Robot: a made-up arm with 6 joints.
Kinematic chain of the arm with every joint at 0, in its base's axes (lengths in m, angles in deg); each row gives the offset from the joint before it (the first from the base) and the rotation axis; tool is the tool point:
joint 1: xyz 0 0 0.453 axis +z
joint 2: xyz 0.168 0 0 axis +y
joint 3: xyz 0 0 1.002 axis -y
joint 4: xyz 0 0 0.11 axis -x
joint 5: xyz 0.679 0 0 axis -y
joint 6: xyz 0.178 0 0 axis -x
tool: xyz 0 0 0
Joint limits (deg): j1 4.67..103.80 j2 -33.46..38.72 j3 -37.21..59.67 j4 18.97..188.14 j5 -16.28..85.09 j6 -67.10..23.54
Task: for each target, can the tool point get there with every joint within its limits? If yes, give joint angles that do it. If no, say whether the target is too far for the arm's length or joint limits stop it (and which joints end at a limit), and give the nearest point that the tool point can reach.
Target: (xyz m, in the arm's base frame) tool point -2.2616 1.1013 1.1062
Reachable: no: too far | nearest point -0.5275 1.4041 1.1251 | short by 1.760 m
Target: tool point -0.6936 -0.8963 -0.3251
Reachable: no: joint limits stop it (at a limit: joint 1, joint 2, joint 3, joint 5) | nearest point -0.1510 0.2771 1.1956 | short by 1.996 m
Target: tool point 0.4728 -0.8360 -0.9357
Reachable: no: joint limits stop it (at a limit: joint 1, joint 2, joint 3, joint 4) | nearest point 0.9869 0.0642 0.4436 | short by 1.725 m
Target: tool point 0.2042 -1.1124 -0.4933
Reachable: no: joint limits stop it (at a limit: joint 1, joint 2, joint 3, joint 4) | nearest point 0.9428 0.0555 0.4754 | short by 1.688 m
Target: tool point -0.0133 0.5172 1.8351
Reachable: yes | joints 79.11 -20.98 3.02 82.42 38.87 -58.88
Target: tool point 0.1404 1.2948 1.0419
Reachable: yes | joints 84.10 20.14 -11.36 110.66 -2.25 -27.29
